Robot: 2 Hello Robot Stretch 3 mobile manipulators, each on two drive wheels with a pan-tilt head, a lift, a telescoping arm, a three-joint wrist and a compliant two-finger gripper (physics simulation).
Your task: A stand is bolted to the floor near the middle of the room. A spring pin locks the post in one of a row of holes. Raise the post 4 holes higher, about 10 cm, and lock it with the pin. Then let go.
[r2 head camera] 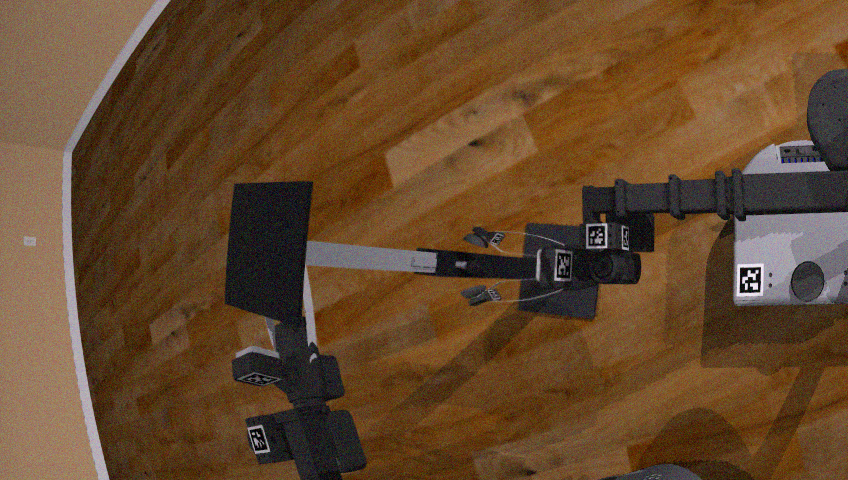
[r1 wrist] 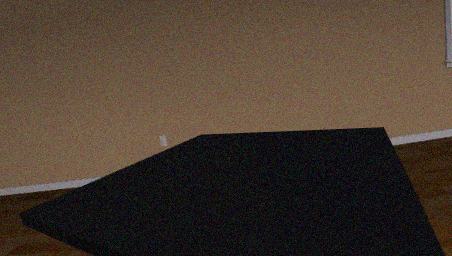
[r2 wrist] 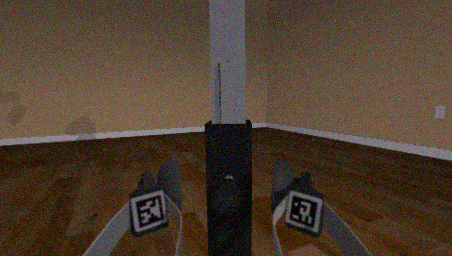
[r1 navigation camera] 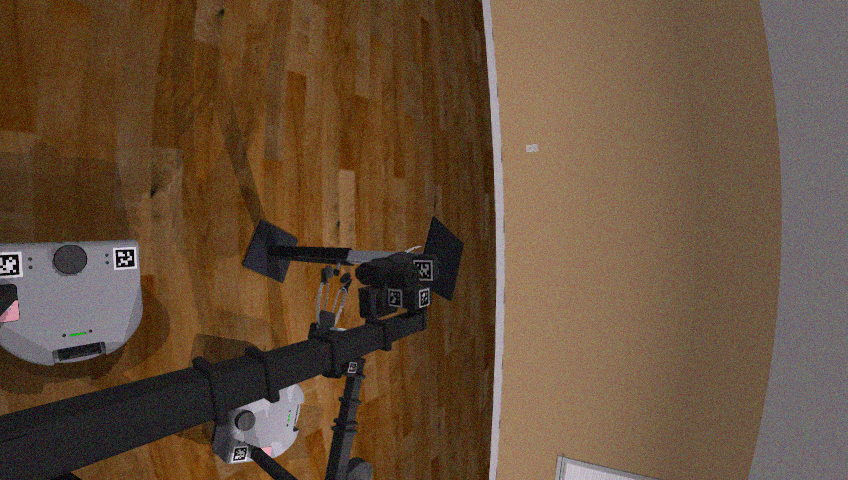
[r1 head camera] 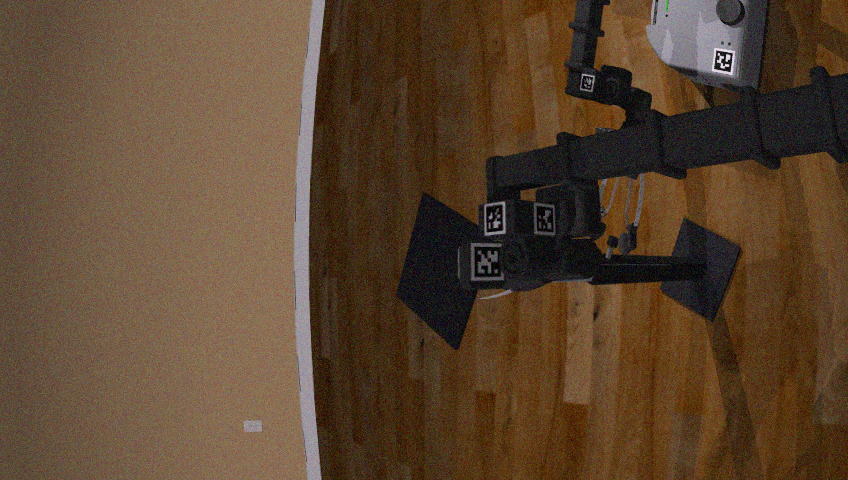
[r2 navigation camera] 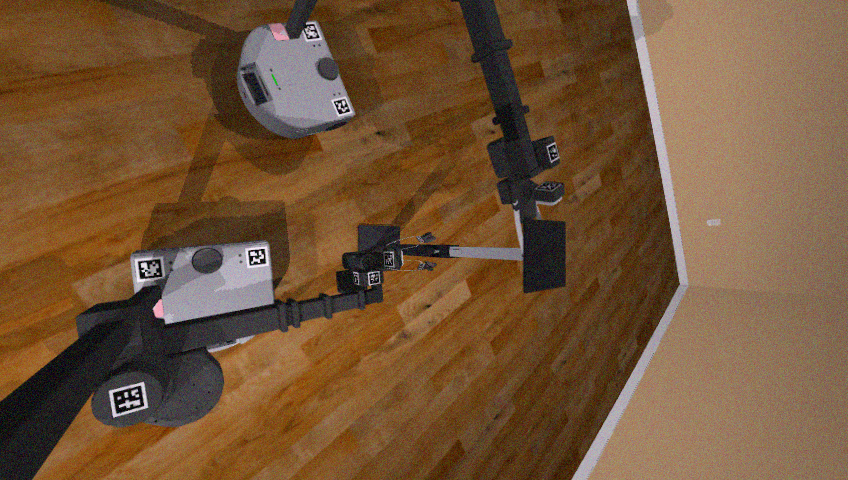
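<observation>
The stand's black top plate tops the upright grey post, which rises from the black sleeve. The pin's pale tip shows on the sleeve; whether it sits in a hole cannot be told. The r2 gripper is open, one finger either side of the sleeve, apart from it. The r1 gripper is at the top plate; its fingertips are hidden beneath the plate.
The floor base plate is at the stand's foot. The r1 arm and r2 arm come in from different sides. A wall stands beyond the stand. The r1 base also shows.
</observation>
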